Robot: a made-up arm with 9 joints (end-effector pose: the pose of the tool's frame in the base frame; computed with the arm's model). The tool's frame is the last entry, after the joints. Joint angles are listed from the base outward.
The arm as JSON. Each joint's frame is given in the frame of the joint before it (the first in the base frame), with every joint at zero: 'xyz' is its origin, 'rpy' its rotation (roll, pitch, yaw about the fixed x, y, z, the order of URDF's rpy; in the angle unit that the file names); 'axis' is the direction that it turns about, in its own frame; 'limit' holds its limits. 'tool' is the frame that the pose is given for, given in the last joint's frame.
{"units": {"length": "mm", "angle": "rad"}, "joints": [
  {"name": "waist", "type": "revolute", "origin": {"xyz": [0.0, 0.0, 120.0], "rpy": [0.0, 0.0, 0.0]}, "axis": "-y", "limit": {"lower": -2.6, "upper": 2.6}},
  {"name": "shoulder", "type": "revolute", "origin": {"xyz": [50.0, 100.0, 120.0], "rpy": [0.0, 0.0, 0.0]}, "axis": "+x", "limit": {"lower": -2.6, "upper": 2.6}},
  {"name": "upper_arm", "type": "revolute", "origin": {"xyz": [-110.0, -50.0, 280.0], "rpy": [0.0, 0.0, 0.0]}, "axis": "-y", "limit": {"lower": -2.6, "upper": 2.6}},
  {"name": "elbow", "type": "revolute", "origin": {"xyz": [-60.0, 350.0, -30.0], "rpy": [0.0, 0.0, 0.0]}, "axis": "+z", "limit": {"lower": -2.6, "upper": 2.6}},
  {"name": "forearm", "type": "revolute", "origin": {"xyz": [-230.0, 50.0, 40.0], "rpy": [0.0, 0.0, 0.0]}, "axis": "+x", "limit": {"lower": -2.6, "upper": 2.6}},
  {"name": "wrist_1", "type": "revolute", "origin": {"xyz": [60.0, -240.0, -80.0], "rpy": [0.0, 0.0, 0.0]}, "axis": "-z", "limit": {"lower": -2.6, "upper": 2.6}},
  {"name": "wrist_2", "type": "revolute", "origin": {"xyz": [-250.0, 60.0, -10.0], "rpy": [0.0, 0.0, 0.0]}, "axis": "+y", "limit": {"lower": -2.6, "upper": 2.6}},
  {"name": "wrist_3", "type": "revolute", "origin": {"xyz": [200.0, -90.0, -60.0], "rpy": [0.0, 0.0, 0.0]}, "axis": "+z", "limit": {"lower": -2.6, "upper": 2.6}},
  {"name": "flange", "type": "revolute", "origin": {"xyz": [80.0, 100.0, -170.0], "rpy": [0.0, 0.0, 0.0]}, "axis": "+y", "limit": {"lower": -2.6, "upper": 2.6}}
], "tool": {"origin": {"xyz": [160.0, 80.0, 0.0], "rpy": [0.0, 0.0, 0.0]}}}
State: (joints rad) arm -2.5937 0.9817 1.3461 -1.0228 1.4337 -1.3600 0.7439 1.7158 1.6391
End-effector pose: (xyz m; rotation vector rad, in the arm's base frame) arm -0.1753 0.3493 -0.9442 -0.7313 1.8304 1.1058
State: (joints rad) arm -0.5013 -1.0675 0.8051 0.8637 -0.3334 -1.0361 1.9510 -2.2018 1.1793
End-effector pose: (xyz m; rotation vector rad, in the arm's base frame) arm 0.5727 0.4532 0.8664 -1.5231 -1.4889 -0.7232
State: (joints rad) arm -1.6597 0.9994 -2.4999 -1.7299 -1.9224 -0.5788 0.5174 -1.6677 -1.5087
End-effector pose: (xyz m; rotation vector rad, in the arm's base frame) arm 0.4364 0.2704 -0.2807 -1.7318 0.8386 -2.4704
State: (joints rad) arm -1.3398 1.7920 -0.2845 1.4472 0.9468 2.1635 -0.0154 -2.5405 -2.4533
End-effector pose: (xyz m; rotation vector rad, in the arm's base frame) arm -0.0004 0.0627 0.4570 -0.7667 0.7461 1.1967
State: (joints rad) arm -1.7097 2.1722 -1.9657 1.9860 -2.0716 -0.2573 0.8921 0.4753 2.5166
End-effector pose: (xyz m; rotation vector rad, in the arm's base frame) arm 0.0020 0.3705 -0.0669 0.2728 1.7976 1.6556
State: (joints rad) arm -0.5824 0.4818 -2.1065 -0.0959 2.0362 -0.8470 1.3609 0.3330 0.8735
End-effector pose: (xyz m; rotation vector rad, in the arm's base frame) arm 0.8727 0.5901 1.3001 -2.4900 -1.0402 -0.5160
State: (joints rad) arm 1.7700 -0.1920 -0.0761 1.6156 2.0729 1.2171 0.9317 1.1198 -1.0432
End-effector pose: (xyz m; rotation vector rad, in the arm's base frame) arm -0.4795 0.3998 -0.3040 1.1445 0.2793 0.5772
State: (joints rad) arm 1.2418 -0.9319 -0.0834 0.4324 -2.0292 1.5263 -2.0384 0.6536 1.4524
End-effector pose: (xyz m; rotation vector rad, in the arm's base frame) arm 0.0464 0.8273 -0.1721 1.1184 1.1767 0.7749
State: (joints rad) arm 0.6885 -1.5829 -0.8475 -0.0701 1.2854 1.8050 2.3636 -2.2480 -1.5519
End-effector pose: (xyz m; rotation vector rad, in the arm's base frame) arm 0.3016 0.7391 -0.3719 0.0759 1.5582 -0.9695
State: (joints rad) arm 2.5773 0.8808 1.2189 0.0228 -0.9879 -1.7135 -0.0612 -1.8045 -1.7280
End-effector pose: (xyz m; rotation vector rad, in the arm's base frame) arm -0.0917 0.0748 -0.2540 -0.4203 1.0343 0.9686
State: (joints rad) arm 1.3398 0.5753 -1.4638 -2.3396 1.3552 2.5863 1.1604 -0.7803 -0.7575
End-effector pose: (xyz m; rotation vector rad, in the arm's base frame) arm -0.0307 0.1097 -0.1193 -1.6942 -1.0971 0.8234
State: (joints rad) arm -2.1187 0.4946 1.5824 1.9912 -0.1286 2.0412 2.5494 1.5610 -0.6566
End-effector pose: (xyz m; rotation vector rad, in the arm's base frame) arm 0.4088 0.4061 -0.0384 2.0636 1.1562 -0.7940
